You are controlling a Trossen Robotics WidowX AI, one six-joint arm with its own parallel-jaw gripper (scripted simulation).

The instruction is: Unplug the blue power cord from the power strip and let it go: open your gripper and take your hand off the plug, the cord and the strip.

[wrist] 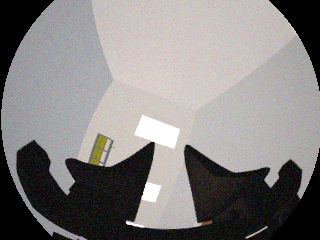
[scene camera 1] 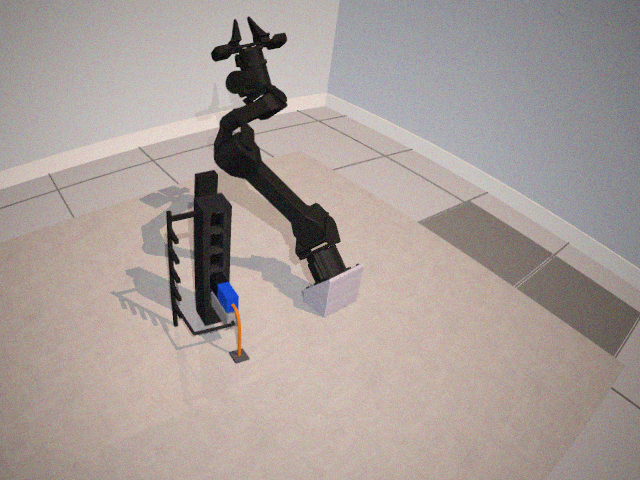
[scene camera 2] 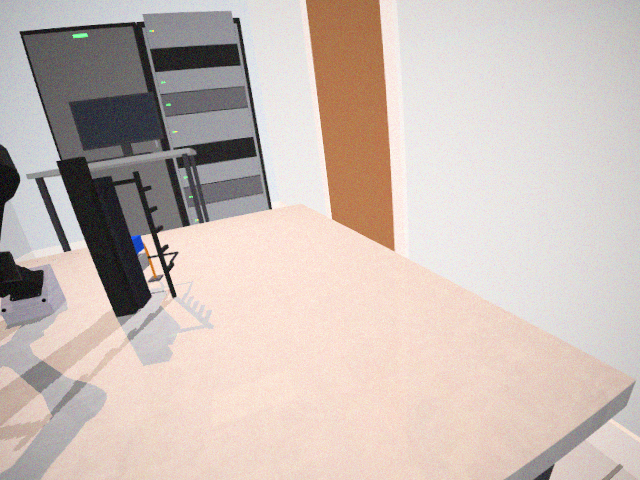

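Labels:
You can see my gripper in scene camera 1 and in the wrist view, but in scene camera 2 my gripper is out of frame. On my gripper, [scene camera 1: 260,36] and [wrist: 128,219] are the same spot.

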